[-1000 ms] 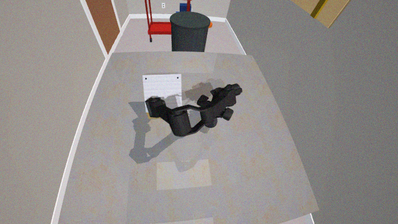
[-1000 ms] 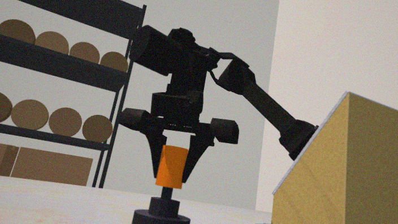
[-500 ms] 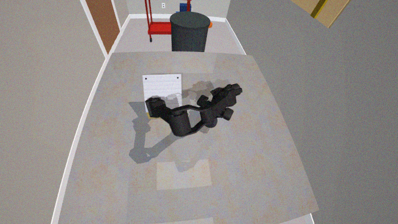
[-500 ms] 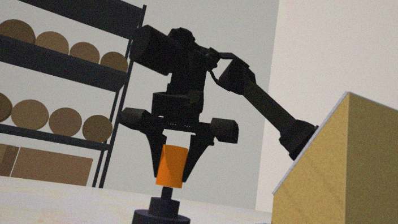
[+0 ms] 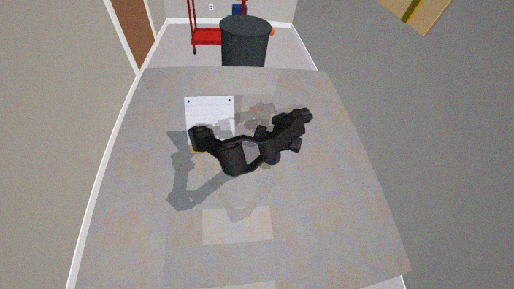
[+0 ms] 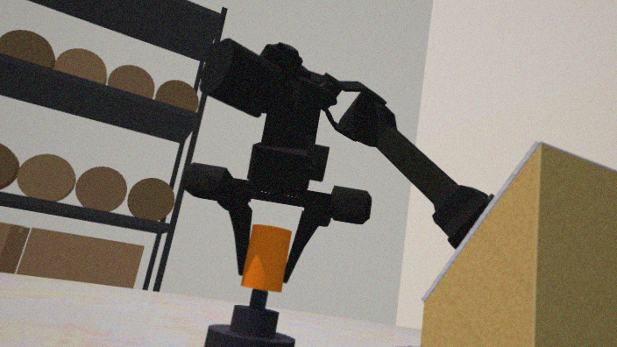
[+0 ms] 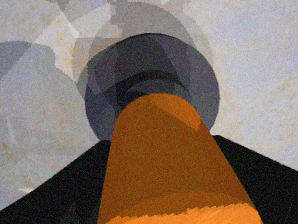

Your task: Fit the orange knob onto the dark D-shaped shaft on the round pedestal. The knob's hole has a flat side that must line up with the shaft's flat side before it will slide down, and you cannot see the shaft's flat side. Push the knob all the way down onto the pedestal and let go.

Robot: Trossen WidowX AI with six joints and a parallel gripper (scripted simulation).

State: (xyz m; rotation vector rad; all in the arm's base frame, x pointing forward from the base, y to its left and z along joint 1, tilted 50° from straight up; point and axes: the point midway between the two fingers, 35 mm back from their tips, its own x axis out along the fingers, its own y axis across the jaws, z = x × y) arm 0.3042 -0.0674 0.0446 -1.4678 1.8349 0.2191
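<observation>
Now: gripper tip 20 mm below the orange knob. Also, from my gripper tip: dark round pedestal 40 mm below.
</observation>
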